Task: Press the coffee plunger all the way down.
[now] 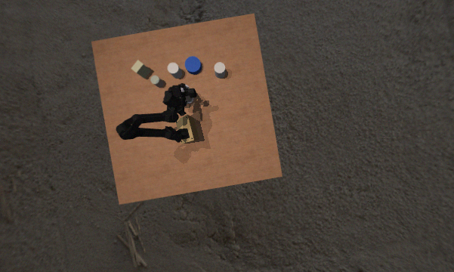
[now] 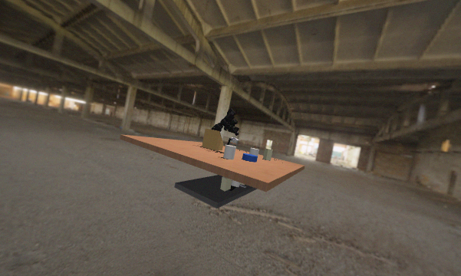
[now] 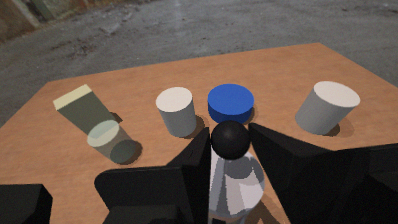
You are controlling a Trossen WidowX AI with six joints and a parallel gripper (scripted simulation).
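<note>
Right now the coffee press is 90 mm below my gripper tip, 40 mm behind it and 20 mm to the left of it. The rest, counted from my gripper tip: flat blue disc 190 mm ahead, 170 mm below, 80 mm to the right.
</note>
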